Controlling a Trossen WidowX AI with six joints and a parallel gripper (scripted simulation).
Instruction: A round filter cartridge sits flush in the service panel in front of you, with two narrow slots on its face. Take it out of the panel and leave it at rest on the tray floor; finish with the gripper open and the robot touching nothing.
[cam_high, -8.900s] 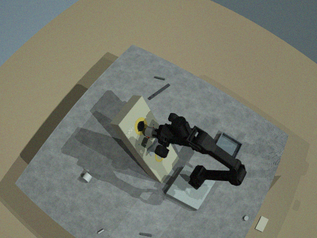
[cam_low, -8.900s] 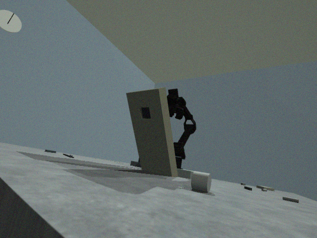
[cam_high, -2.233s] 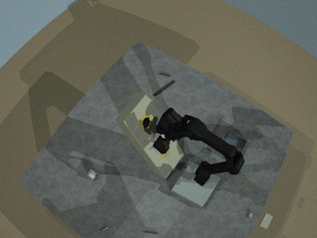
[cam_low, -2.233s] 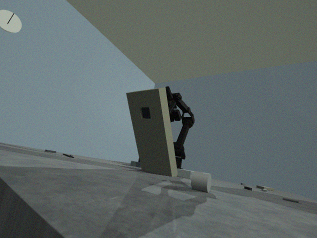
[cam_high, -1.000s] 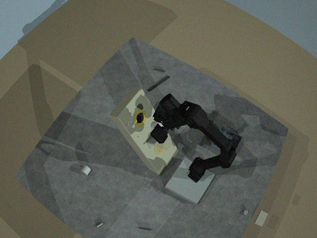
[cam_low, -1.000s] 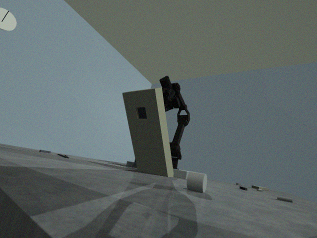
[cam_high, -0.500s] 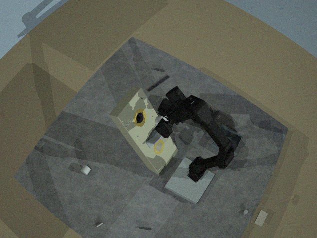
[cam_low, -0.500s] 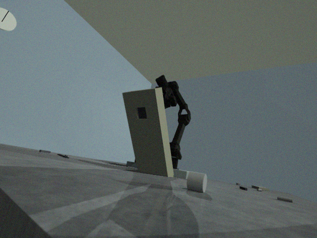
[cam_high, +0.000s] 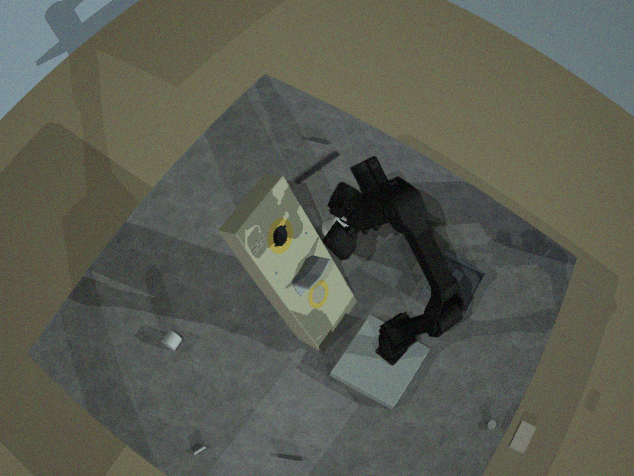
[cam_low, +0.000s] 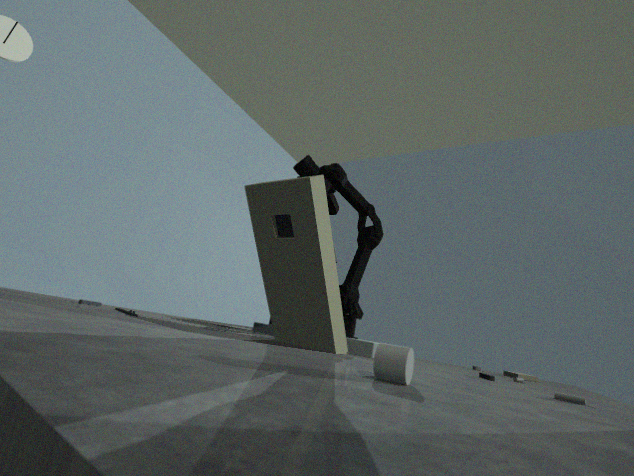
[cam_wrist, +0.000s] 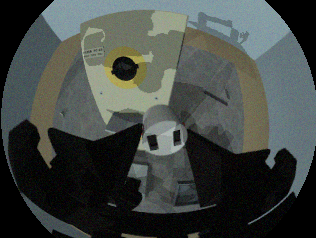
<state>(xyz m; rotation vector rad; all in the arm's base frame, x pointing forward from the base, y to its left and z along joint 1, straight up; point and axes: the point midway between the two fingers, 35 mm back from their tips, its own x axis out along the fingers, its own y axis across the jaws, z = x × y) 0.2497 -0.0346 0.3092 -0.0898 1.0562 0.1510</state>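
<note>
My gripper tip is now 28 cm past the grey tray, 26 cm to the left of it and 31 cm above it. Also, from my gripper tip: round filter cartridge (right at my gripper tip).
</note>
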